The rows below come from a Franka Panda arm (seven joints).
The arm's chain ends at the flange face. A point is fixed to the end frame.
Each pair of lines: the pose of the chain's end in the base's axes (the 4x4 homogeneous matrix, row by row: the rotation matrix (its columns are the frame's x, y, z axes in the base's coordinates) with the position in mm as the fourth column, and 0 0 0 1 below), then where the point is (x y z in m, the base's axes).
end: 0.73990 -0.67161 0.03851 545.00; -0.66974 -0.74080 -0.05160 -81.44; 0.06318 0.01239 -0.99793 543.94; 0 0 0 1
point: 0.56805 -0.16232 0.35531
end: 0.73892 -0.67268 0.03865 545.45; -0.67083 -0.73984 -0.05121 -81.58; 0.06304 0.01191 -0.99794 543.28; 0 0 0 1
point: 0.56842 -0.16241 0.35462
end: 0.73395 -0.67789 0.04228 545.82; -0.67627 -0.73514 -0.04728 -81.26; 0.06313 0.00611 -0.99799 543.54; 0 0 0 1
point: 0.56898 -0.16145 0.35463
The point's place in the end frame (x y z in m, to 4 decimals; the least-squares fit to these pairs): 0.0593 0.0421 0.1933
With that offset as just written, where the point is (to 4 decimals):
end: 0.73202 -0.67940 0.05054 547.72; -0.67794 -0.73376 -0.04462 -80.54; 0.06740 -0.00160 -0.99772 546.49; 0 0 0 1
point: 0.5723 -0.1603 0.3576
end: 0.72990 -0.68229 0.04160 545.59; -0.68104 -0.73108 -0.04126 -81.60; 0.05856 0.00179 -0.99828 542.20; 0 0 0 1
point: 0.5682 -0.1607 0.3528
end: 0.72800 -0.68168 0.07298 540.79; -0.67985 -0.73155 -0.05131 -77.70; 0.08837 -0.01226 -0.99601 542.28; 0 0 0 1
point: 0.5694 -0.1587 0.3545
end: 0.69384 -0.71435 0.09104 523.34; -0.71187 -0.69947 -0.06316 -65.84; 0.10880 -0.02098 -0.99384 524.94; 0 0 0 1
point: 0.5520 -0.1497 0.3384
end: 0.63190 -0.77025 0.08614 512.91; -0.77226 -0.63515 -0.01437 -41.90; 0.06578 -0.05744 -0.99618 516.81; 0 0 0 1
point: 0.5346 -0.1172 0.3257
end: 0.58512 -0.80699 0.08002 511.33; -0.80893 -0.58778 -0.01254 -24.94; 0.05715 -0.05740 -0.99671 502.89; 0 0 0 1
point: 0.5275 -0.1001 0.3112
